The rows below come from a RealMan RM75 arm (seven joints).
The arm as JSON. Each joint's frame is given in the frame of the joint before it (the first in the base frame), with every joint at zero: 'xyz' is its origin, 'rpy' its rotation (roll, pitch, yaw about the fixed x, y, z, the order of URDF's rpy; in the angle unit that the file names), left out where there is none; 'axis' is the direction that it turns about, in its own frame. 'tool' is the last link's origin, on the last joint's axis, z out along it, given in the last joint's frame.
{
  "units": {
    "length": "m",
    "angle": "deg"
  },
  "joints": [
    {
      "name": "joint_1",
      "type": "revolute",
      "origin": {
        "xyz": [
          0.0,
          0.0,
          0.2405
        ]
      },
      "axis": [
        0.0,
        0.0,
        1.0
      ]
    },
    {
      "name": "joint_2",
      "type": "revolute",
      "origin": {
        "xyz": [
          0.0,
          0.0,
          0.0
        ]
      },
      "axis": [
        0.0,
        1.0,
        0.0
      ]
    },
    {
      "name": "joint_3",
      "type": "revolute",
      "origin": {
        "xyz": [
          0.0,
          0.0,
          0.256
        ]
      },
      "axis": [
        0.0,
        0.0,
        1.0
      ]
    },
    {
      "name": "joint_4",
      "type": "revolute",
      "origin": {
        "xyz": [
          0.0,
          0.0,
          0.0
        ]
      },
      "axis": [
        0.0,
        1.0,
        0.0
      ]
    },
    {
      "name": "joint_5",
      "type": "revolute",
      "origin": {
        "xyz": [
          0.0,
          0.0,
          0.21
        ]
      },
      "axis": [
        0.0,
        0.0,
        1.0
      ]
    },
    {
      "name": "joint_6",
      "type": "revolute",
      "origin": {
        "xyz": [
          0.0,
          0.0,
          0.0
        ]
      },
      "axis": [
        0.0,
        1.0,
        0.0
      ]
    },
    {
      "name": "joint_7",
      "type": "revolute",
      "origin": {
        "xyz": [
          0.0,
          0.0,
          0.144
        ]
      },
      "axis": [
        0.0,
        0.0,
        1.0
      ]
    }
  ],
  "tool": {
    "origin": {
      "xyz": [
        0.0,
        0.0,
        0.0
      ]
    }
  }
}
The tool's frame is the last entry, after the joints.
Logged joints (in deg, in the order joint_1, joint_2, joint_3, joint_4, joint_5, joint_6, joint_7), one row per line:
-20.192, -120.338, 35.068, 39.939, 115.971, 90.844, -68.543
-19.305, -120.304, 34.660, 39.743, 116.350, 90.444, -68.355
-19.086, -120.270, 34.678, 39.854, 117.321, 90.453, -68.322
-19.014, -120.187, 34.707, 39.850, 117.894, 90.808, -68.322
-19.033, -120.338, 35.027, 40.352, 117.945, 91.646, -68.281
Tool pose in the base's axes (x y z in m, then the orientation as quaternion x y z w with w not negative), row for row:
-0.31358, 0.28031, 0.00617, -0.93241, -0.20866, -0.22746, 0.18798
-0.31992, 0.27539, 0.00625, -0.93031, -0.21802, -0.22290, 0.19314
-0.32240, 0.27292, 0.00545, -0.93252, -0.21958, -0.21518, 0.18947
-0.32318, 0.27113, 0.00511, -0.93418, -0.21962, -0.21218, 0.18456
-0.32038, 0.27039, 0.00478, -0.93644, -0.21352, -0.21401, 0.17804
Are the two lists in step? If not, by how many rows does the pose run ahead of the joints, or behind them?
They are in step.
